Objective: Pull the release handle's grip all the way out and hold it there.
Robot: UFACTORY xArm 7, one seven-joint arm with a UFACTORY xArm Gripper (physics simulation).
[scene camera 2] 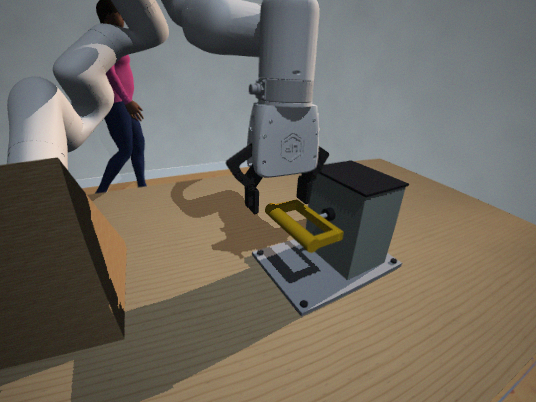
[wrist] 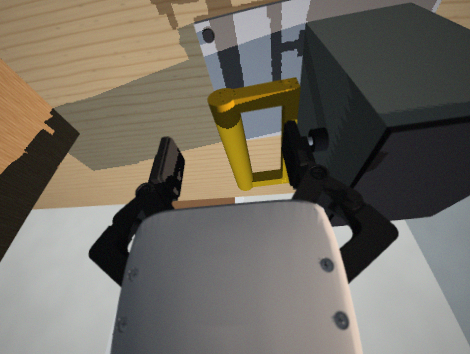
Observation:
The pictures show: the gripper and a grey base plate.
The gripper shows as well in the wrist view.

